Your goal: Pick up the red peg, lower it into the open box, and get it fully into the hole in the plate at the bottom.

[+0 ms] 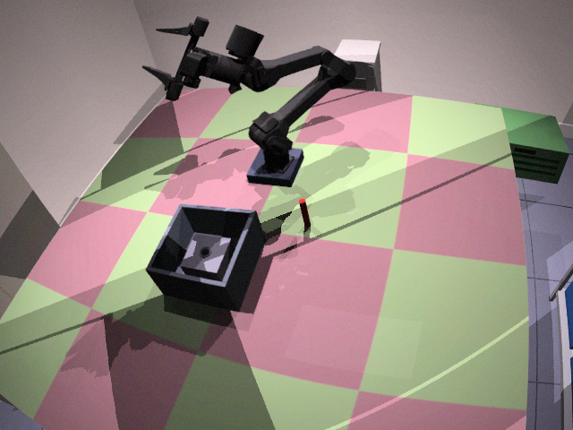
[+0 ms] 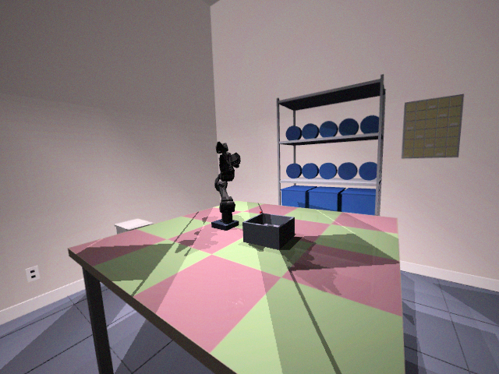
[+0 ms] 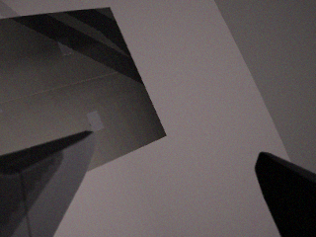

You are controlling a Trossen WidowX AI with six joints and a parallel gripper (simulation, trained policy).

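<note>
My gripper tip is now 10 mm past the red peg, 290 mm to the right of it and 410 mm above it. Also, from my gripper tip: dark box 170 mm ahead, 150 mm to the left, 430 mm below; then plate 170 mm ahead, 150 mm to the left, 410 mm below.
</note>
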